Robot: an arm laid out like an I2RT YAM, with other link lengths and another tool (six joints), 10 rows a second.
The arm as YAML. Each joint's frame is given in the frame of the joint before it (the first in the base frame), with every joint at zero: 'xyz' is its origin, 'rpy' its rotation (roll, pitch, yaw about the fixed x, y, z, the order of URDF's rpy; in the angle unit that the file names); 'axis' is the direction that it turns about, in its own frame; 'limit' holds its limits. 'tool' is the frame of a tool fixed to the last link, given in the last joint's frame.
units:
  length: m
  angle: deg
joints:
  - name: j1
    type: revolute
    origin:
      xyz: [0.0, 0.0, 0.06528]
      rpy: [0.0, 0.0, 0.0]
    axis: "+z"
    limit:
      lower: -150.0
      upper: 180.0
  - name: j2
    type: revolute
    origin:
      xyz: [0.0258, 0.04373, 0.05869]
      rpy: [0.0, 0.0, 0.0]
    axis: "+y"
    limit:
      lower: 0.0
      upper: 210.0
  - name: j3
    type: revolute
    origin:
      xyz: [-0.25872, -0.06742, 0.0]
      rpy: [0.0, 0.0, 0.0]
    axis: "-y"
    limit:
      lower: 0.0
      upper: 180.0
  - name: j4
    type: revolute
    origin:
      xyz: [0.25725, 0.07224, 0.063]
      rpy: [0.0, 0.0, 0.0]
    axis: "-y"
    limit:
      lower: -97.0
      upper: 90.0
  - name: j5
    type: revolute
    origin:
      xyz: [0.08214, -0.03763, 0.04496]
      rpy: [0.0, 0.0, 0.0]
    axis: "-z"
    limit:
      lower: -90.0
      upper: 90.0
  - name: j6
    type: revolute
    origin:
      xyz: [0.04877, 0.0, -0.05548]
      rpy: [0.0, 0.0, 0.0]
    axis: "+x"
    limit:
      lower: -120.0
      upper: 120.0
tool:
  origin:
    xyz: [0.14, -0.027, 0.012]
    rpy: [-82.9, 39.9, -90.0]
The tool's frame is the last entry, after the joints.
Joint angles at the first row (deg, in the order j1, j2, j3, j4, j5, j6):
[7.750 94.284 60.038 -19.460 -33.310 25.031]
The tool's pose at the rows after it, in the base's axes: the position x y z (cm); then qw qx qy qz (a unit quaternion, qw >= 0):
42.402 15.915 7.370 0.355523 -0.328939 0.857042 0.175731
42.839 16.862 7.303 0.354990 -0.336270 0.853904 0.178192
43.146 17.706 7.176 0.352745 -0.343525 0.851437 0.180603
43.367 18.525 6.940 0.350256 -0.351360 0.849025 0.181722
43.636 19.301 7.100 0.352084 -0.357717 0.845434 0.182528
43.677 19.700 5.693 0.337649 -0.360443 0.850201 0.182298
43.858 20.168 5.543 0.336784 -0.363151 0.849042 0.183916
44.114 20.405 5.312 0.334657 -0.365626 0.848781 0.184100
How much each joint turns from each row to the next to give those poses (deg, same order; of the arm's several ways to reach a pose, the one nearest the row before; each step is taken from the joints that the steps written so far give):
[1.408 1.779 1.240 0.815 0.088 0.427]
[1.159 1.541 1.500 0.264 0.154 0.176]
[1.012 1.431 1.426 -0.076 0.103 0.001]
[1.032 1.347 1.169 0.044 0.242 -0.101]
[0.933 0.779 1.096 0.132 0.202 0.080]
[0.659 2.490 0.886 -0.085 0.532 -0.024]
[0.503 0.867 0.732 0.172 0.022 0.143]
[0.215 1.035 0.935 -0.175 0.044 -0.165]

